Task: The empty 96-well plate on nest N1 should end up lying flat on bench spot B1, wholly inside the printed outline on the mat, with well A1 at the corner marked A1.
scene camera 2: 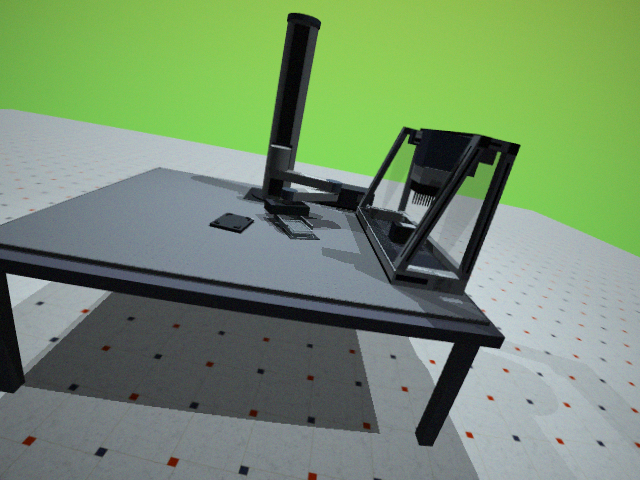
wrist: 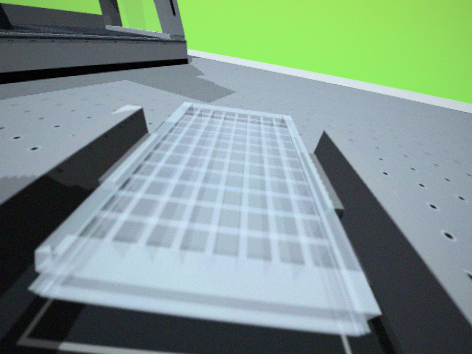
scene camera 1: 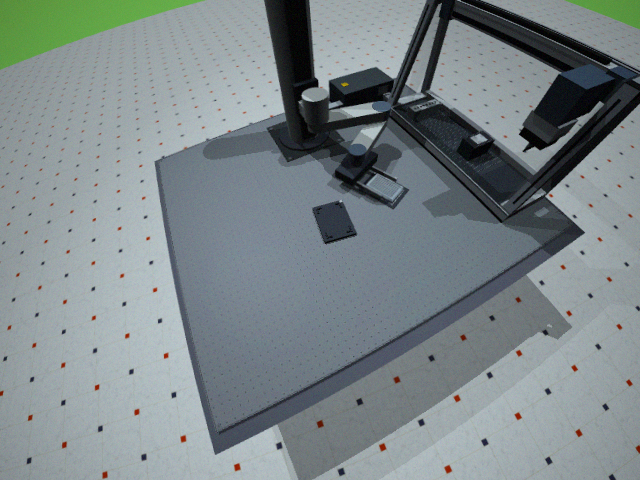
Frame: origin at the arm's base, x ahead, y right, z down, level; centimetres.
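Seen in the pictures: gripper, fingertip midpoint: [scene camera 2: 299,227] [wrist: 232,134] [scene camera 1: 389,188]; arm's base, link origin: [scene camera 2: 274,199] [scene camera 1: 304,136].
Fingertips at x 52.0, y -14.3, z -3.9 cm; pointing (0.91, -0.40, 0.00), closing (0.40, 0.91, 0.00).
Note:
Pixels of each thing's top centre, then the offset from my fingertips to it. "spot": a spot on its surface instead. Level surfaces: height alone.
- clear 96-well plate, top centre: [wrist: 229,149] [scene camera 2: 297,225] [scene camera 1: 384,185] dz -0.2, dx -2.0, dy +0.9 cm
- Nest N1, top centre: [scene camera 1: 333,219] [scene camera 2: 233,219] dz +0.8, dx +2.0, dy +26.2 cm
- bench, surface height: dz +2.5 cm
- dark box, surface spot: [scene camera 2: 354,197] spot: dz -5.1, dx -55.5, dy -29.5 cm
The clear 96-well plate [scene camera 1: 384,187] [scene camera 2: 295,226] [wrist: 215,190] is level between the two long fingers of my gripper [scene camera 1: 386,189] [scene camera 2: 300,228] [wrist: 232,134], which is shut on its long sides. The plate is low over the dark mat of spot B1 [scene camera 1: 404,191] [wrist: 150,325]; whether it touches the mat is not clear. In the wrist view, part of the pale printed outline shows below the plate's near end; the plate hides most of the rest. The A1 mark and well A1 cannot be made out. Nest N1 [scene camera 1: 334,222] [scene camera 2: 231,222] is a dark, empty holder beside the mat.
A framed liquid-handling machine [scene camera 1: 448,167] [scene camera 2: 379,254] [wrist: 100,54] stands on the right of the bench [scene camera 1: 268,310] [scene camera 2: 170,248]. A dark box [scene camera 1: 361,85] [scene camera 2: 354,197] stands behind the arm, near the arm's column [scene camera 1: 292,67] [scene camera 2: 294,93].

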